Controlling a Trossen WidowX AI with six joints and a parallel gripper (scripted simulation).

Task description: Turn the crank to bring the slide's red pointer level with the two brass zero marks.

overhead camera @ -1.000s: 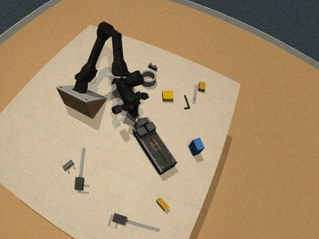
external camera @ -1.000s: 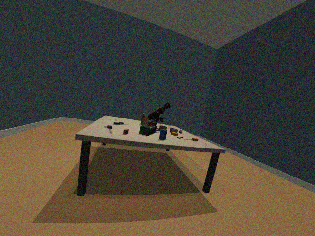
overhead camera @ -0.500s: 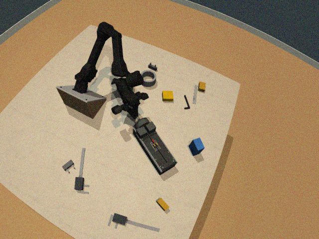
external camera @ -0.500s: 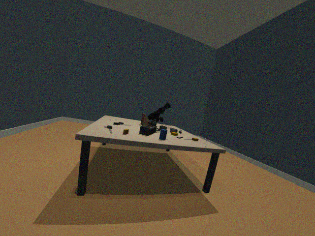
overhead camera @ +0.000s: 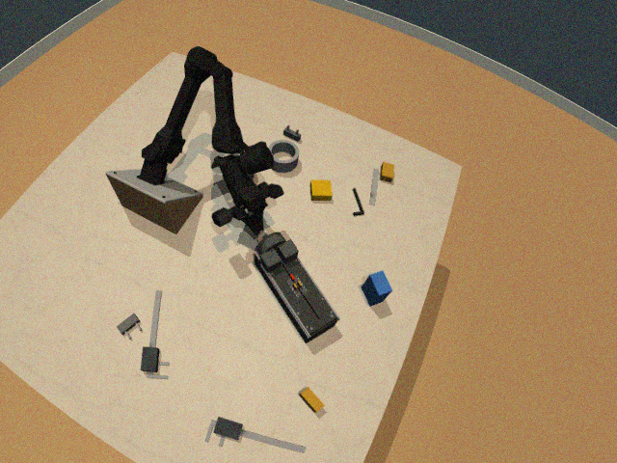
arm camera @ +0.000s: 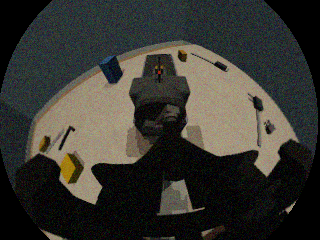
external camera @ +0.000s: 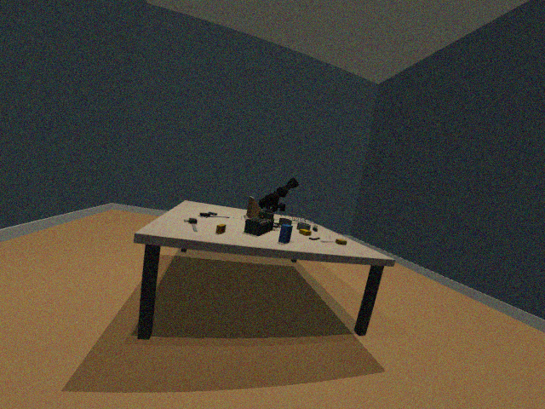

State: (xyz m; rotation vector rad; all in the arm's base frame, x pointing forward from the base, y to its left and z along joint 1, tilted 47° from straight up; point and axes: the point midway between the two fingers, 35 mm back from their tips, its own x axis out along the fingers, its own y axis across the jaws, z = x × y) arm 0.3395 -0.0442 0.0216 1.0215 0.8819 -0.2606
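Now: gripper tip 12 cm short of the red pointer, 8 cm to the left of it and 1 cm above it. Round my gripper tip: yellow block: 9 cm ahead, 25 cm to the left, 8 cm below; blue cube: 34 cm ahead, 5 cm below; crank handle: 1 cm behind, 1 cm to the left, 3 cm above.
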